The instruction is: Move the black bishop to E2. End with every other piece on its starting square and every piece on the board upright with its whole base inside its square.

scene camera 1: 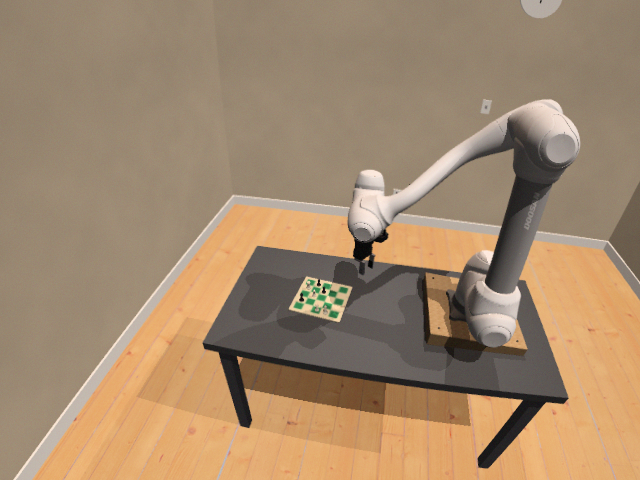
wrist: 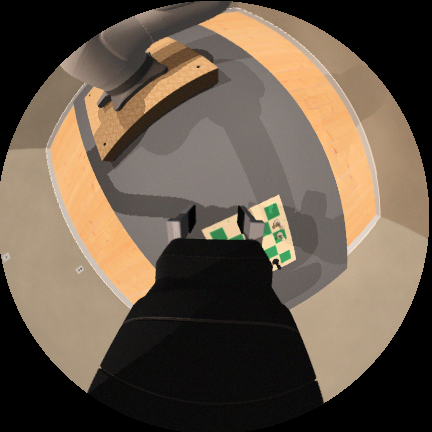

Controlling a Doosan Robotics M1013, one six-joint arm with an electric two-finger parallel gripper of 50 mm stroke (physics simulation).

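Pixels of known places: gripper, between the fingertips: [scene camera 1: 365, 270] [wrist: 216, 213]; arm's base, origin of its link: [wrist: 132, 77].
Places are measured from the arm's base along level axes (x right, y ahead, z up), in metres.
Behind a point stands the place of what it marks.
Observation:
The green and cream chessboard [scene camera 1: 311, 314] @[z -0.037, x -0.131, y 0.640 m] [wrist: 291, 246] @[z -0.038, x -0.125, y 0.685 m] lies on the dark table. Three small black pieces [scene camera 1: 318, 283] @[z -0.025, x 0.045, y 0.650 m] [scene camera 1: 324, 290] @[z -0.025, x 0.008, y 0.615 m] [scene camera 1: 301, 297] @[z -0.019, x -0.063, y 0.700 m] stand on it in the scene view; which one is the bishop is too small to tell. One black piece [wrist: 276, 263] @[z -0.020, x -0.060, y 0.697 m] also shows near the board's edge in the wrist view. Several white pieces stand on the board, among them two [scene camera 1: 316, 308] @[z -0.025, x -0.105, y 0.625 m] [scene camera 1: 325, 310] @[z -0.021, x -0.112, y 0.586 m] near its front edge. My gripper [scene camera 1: 366, 265] @[z 0.135, x -0.009, y 0.447 m] [wrist: 216, 213] @[z 0.135, x -0.009, y 0.447 m] is open and empty, above the table beyond the board's back right corner. In the wrist view its body and right finger hide much of the board.
The arm's base stands on a wooden block [scene camera 1: 435, 341] @[z -0.021, x -0.184, y 0.143 m] [wrist: 165, 107] @[z -0.029, x -0.023, y 0.175 m] at the right of the dark table [scene camera 1: 382, 361] @[z -0.044, x -0.297, y 0.336 m] [wrist: 200, 165] @[z -0.044, x -0.013, y 0.363 m]. The arm's shadows fall across the table around the board.

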